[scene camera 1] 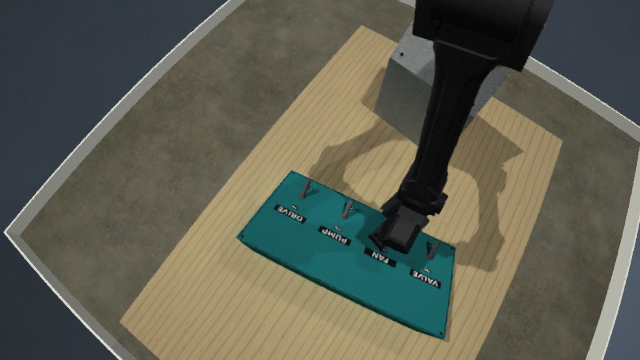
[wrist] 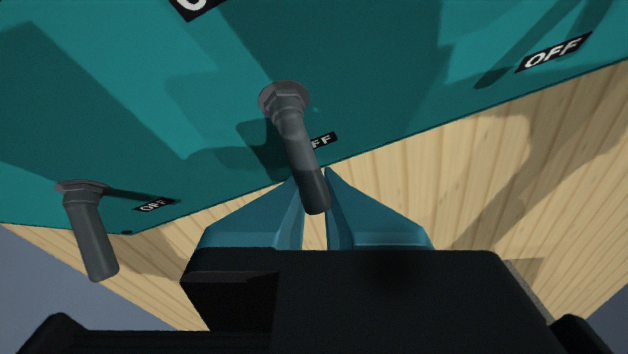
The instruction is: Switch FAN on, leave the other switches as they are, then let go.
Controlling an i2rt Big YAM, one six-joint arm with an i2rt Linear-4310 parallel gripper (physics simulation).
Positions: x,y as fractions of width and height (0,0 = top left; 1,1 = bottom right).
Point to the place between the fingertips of my gripper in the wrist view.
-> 0.50,0.50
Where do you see a teal panel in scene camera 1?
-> At 0.48,0.65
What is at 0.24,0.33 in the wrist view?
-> A teal panel.
